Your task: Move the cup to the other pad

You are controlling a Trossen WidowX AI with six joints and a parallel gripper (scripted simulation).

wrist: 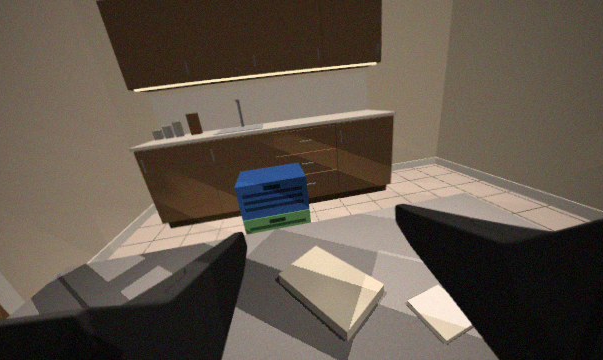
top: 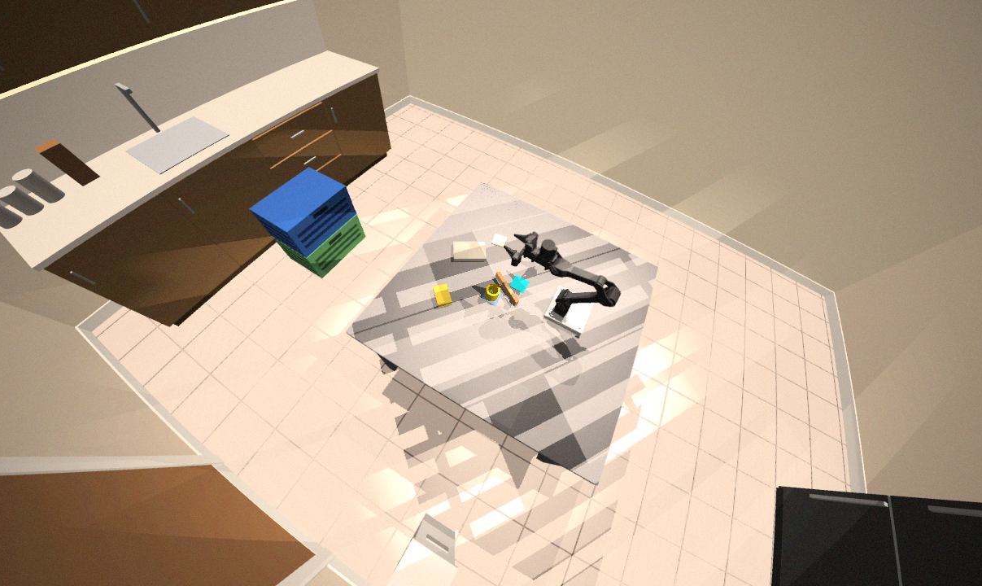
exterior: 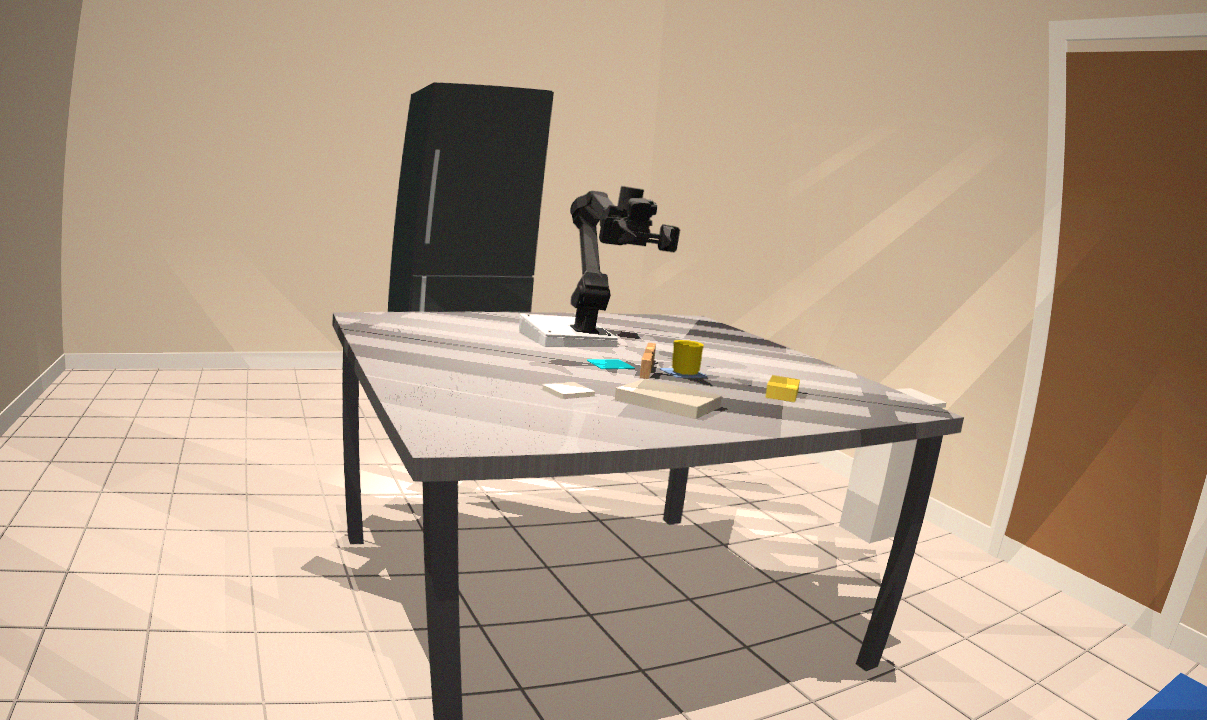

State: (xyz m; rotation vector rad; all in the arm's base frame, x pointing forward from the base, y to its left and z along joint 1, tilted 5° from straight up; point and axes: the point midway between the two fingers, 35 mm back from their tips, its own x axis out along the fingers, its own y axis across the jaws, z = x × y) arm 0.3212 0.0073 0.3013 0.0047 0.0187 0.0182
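Right now my gripper tip is 27 cm above the yellow cup, 13 cm to the right of it and 4 cm past it. Also, from my gripper tip: cyan pad (32 cm below, 11 cm behind, 3 cm to the right); light blue pad (32 cm below, 12 cm to the left, 4 cm behind); wooden block (30 cm below, 8 cm behind, 5 cm to the left).
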